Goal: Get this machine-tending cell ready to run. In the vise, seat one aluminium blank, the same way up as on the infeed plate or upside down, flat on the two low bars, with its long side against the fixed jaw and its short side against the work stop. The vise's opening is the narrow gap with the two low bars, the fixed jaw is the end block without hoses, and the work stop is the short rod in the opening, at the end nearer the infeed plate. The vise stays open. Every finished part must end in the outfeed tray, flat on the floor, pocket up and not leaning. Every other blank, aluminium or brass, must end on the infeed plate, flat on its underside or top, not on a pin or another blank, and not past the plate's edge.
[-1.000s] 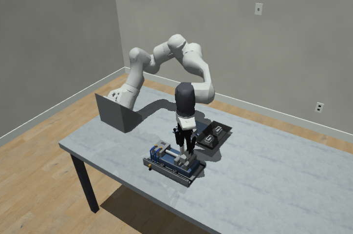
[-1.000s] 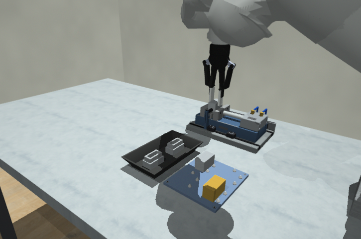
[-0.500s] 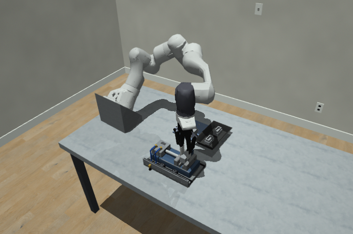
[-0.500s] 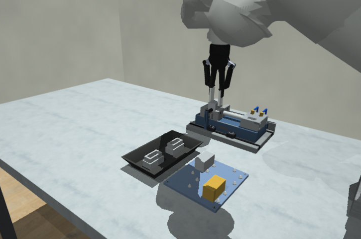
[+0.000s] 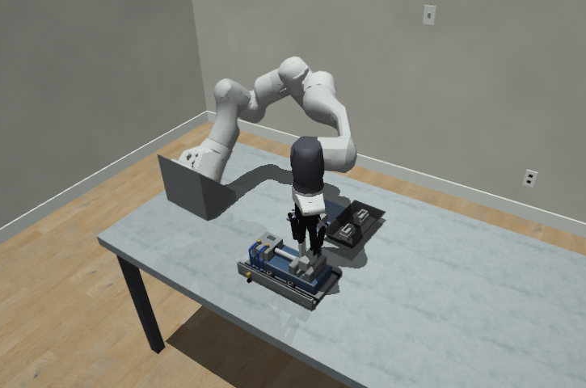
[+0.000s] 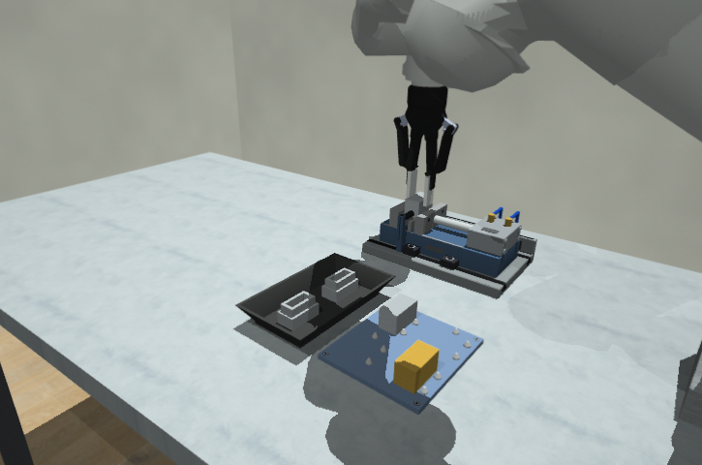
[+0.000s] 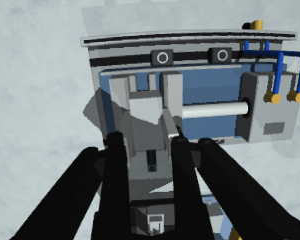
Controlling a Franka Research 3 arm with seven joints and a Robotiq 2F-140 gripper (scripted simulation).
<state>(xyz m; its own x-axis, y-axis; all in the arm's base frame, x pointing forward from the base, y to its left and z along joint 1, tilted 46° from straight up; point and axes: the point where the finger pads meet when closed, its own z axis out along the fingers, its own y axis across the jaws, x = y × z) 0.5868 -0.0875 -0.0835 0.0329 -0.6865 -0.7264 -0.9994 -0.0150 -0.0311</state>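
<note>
Now: the fixed jaw 3 cm ahead of my hand and 6 cm below it. Round my hand: brass blank: 22 cm behind, 36 cm to the left, 11 cm below.
</note>
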